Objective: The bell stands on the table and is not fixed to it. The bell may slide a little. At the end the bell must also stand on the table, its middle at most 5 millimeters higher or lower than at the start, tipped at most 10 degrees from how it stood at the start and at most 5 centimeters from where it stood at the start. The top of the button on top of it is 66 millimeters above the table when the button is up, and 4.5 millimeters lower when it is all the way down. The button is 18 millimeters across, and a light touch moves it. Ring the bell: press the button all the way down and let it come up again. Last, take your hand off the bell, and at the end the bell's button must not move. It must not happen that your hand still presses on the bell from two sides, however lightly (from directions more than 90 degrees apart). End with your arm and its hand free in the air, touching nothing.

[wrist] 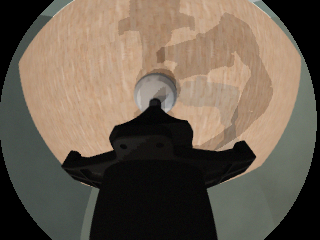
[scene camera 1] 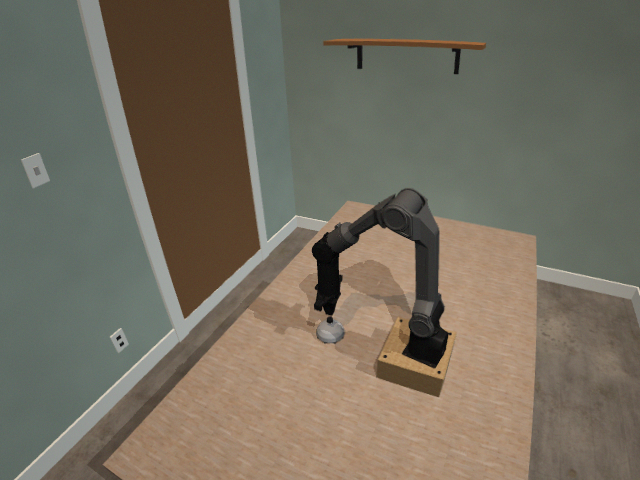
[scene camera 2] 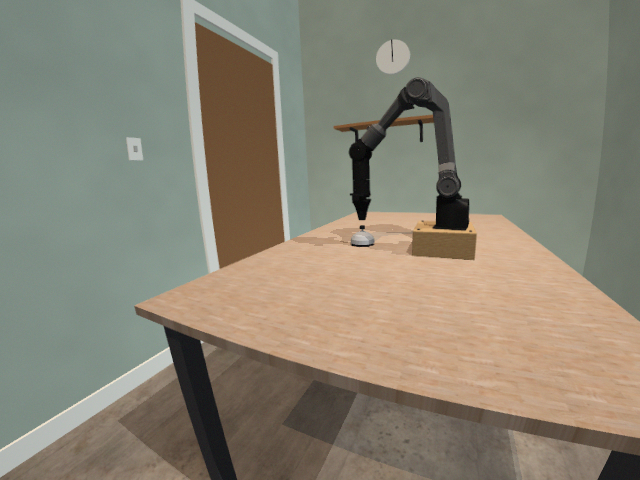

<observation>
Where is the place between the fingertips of my gripper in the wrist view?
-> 154,112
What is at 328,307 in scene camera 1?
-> My gripper.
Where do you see a silver bell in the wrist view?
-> At 155,85
</observation>
